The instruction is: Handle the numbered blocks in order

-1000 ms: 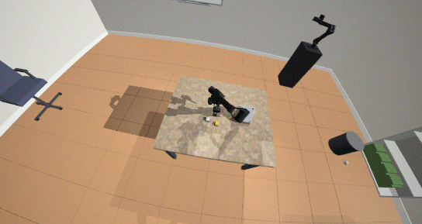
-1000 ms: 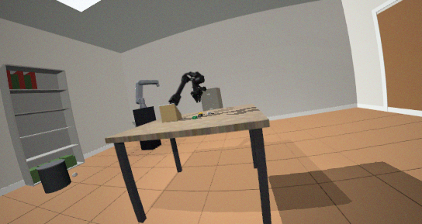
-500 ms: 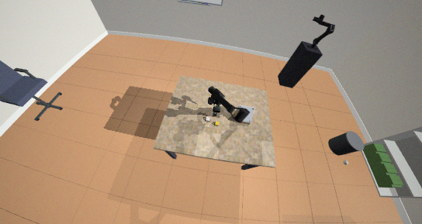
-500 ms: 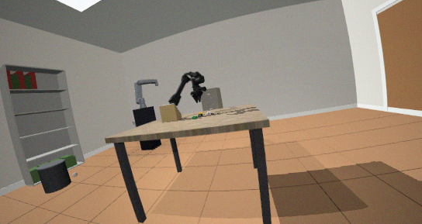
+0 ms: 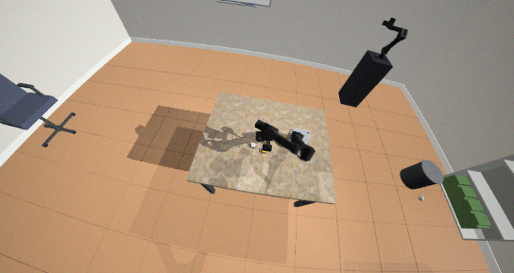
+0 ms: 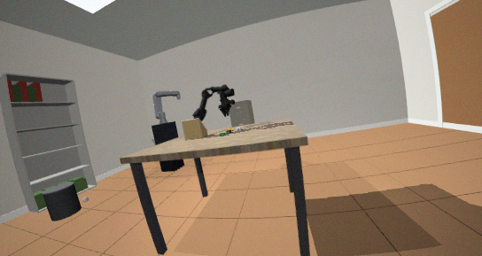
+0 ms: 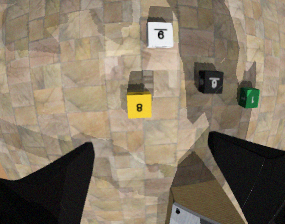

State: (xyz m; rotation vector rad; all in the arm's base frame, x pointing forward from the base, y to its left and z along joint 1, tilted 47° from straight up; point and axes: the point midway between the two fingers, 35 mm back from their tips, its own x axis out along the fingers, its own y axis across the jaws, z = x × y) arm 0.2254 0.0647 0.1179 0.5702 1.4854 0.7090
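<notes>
The green block lies 19 cm to the right of my gripper tip, 12 cm below it and 1 cm ahead of it. Round my gripper tip: white block (12 cm below, 9 cm ahead, 2 cm to the right); then black block (12 cm below, 10 cm to the right, 3 cm ahead); then yellow block (12 cm below).
</notes>
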